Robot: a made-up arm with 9 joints. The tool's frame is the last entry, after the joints. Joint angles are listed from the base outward. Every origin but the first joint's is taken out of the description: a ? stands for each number. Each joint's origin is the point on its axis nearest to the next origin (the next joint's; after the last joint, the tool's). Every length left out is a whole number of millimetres.
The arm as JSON. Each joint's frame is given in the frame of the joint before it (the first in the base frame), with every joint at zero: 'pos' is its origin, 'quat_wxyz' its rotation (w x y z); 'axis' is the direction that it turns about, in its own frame. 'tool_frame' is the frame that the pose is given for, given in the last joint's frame.
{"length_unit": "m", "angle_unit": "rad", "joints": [
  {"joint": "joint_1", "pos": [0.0, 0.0, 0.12], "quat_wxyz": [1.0, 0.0, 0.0, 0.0], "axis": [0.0, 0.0, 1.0]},
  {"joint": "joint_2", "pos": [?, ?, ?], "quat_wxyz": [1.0, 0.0, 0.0, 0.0], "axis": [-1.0, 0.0, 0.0]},
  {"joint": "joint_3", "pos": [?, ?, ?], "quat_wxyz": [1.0, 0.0, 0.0, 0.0], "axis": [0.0, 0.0, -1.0]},
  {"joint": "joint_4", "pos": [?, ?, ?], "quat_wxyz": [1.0, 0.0, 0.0, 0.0], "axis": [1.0, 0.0, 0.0]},
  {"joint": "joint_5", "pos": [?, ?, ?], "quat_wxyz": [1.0, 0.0, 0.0, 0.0], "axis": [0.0, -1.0, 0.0]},
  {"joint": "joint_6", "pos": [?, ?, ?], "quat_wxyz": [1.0, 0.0, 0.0, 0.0], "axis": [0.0, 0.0, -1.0]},
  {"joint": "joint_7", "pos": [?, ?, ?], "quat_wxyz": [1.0, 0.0, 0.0, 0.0], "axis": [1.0, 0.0, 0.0]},
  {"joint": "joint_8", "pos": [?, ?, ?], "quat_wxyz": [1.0, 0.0, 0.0, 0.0], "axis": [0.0, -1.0, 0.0]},
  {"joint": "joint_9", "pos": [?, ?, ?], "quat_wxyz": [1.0, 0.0, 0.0, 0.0], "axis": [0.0, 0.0, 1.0]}
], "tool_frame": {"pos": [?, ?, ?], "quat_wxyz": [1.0, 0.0, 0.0, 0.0]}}
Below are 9 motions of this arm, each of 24 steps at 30 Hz.
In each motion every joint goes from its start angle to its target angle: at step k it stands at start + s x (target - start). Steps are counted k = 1, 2, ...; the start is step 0. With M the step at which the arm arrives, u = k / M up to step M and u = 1 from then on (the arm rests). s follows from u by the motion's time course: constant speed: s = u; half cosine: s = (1 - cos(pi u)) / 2; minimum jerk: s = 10 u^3 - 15 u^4 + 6 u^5.
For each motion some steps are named. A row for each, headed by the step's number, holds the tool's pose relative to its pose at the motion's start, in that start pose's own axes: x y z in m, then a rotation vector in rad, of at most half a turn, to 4 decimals.
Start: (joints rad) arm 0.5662 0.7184 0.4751 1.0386 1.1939 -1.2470 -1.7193 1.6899 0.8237
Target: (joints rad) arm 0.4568 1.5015 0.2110 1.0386 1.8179 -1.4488 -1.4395 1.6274 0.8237
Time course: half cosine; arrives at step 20
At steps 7, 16, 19, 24:
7: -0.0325 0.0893 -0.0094 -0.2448 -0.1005 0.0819
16: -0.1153 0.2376 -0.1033 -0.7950 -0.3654 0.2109
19: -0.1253 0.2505 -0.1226 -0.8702 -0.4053 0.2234
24: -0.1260 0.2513 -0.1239 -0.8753 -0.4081 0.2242

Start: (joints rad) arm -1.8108 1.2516 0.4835 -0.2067 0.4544 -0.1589 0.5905 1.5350 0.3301
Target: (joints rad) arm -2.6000 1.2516 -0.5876 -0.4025 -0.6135 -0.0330 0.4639 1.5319 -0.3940
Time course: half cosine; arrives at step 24
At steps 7, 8, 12, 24:
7: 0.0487 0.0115 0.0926 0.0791 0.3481 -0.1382
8: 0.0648 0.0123 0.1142 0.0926 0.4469 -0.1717
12: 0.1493 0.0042 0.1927 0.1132 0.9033 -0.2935
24: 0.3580 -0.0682 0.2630 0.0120 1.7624 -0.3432

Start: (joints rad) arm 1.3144 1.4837 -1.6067 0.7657 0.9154 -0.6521 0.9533 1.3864 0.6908
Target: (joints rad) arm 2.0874 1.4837 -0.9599 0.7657 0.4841 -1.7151 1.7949 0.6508 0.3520
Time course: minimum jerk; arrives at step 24
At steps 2, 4, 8, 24:
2: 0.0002 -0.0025 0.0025 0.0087 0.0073 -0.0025
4: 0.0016 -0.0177 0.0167 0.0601 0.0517 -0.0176
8: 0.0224 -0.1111 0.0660 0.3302 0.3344 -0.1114
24: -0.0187 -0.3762 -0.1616 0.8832 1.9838 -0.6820

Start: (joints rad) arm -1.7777 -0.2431 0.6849 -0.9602 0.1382 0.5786 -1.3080 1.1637 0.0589
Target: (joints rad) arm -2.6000 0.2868 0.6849 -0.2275 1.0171 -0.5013 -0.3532 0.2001 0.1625
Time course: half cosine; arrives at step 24
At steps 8, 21, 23, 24:
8: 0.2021 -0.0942 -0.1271 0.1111 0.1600 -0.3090
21: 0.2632 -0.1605 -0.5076 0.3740 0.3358 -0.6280
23: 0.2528 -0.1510 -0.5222 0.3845 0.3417 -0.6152
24: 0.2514 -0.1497 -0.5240 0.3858 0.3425 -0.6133

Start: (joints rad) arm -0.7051 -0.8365 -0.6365 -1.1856 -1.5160 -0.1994 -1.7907 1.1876 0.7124
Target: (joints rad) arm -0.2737 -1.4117 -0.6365 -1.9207 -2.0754 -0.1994 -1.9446 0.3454 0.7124
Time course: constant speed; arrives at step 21
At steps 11, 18, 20, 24:
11: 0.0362 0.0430 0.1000 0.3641 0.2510 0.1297
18: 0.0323 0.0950 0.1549 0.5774 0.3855 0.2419
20: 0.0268 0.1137 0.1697 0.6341 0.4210 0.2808
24: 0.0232 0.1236 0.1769 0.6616 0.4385 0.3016

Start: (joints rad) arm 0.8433 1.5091 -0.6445 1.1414 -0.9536 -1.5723 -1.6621 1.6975 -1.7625
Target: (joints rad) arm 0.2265 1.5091 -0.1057 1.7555 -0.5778 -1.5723 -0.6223 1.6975 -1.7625
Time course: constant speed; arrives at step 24
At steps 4, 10, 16, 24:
4: -0.0358 -0.0144 -0.0136 0.0934 -0.1785 -0.0278
10: -0.0845 -0.0436 -0.0450 0.2535 -0.4150 -0.0501
16: -0.1237 -0.0814 -0.0869 0.4288 -0.6094 -0.0444
24: -0.1561 -0.1432 -0.1512 0.6656 -0.7954 0.0104

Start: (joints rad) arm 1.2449 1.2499 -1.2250 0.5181 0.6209 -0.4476 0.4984 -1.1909 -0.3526
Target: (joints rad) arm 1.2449 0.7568 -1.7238 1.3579 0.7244 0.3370 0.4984 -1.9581 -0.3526
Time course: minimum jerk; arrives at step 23
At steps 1, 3, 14, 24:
1: -0.0005 0.0001 0.0006 0.0006 0.0000 0.0006
3: -0.0115 0.0016 0.0132 0.0137 -0.0004 0.0140
14: -0.4515 -0.1576 0.3769 0.3851 0.2334 0.7395
24: -0.5449 -0.3129 0.4728 0.4274 0.4711 1.1322

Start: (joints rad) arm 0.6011 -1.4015 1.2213 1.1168 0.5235 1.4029 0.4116 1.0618 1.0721
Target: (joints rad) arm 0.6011 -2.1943 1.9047 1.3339 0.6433 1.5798 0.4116 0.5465 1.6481
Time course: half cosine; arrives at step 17
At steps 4, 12, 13, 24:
4: 0.0631 -0.0696 -0.0984 -0.0577 0.0761 -0.0416
12: 0.1744 -0.6011 -0.3500 -0.3111 0.2481 -0.2631
13: 0.1708 -0.6564 -0.3451 -0.3374 0.2441 -0.2794
24: 0.1594 -0.7553 -0.3203 -0.3897 0.2263 -0.3035

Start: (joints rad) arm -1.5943 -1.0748 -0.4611 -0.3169 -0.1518 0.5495 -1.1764 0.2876 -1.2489
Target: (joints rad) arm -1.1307 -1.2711 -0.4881 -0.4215 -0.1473 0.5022 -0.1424 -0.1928 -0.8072
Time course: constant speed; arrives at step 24
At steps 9, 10, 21, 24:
9: 0.0461 -0.1049 0.1008 0.0743 0.4503 0.2442
10: 0.0523 -0.1170 0.1103 0.0837 0.5008 0.2773
21: 0.1336 -0.2501 0.1956 0.2059 1.0579 0.7015
24: 0.1602 -0.2855 0.2136 0.2458 1.2104 0.8310

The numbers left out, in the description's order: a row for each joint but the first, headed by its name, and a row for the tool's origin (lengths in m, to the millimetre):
joint_2: -0.01 0.1 0.0
joint_3: 0.0 -0.03 -0.22
joint_4: 0.06 0.19 0.0
joint_5: 0.0 0.13 0.21
joint_6: 0.12 0.0 -0.1
joint_7: -0.02 0.26 0.0
joint_8: 0.0 0.26 -0.09
joint_9: 0.1 0.0 0.21
tool: 0.08 0.1 0.0

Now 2 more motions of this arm.
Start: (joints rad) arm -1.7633 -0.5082 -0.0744 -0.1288 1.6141 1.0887 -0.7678 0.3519 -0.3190
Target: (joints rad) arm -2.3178 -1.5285 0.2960 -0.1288 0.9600 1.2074 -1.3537 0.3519 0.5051
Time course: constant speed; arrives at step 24
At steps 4, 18, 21, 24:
4: 0.0894 0.1194 -0.2071 -0.2869 0.0007 0.0254
18: 0.4485 0.0590 -0.8804 -0.9988 0.6626 0.0960
21: 0.4821 -0.0095 -0.9791 -1.0329 0.9058 0.1180
24: 0.4943 -0.0755 -1.0558 -1.0100 1.1655 0.1482

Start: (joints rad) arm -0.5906 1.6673 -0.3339 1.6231 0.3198 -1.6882 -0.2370 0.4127 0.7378
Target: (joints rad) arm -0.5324 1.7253 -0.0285 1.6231 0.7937 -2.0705 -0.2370 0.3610 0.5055
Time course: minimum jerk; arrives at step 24
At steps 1, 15, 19, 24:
1: -0.0002 0.0002 -0.0002 -0.0002 0.0003 0.0003
15: -0.2590 0.1322 -0.1513 -0.2144 0.3160 0.3779
19: -0.3510 0.1374 -0.1763 -0.2711 0.4158 0.4874
24: -0.3795 0.1360 -0.1816 -0.2882 0.4472 0.5206

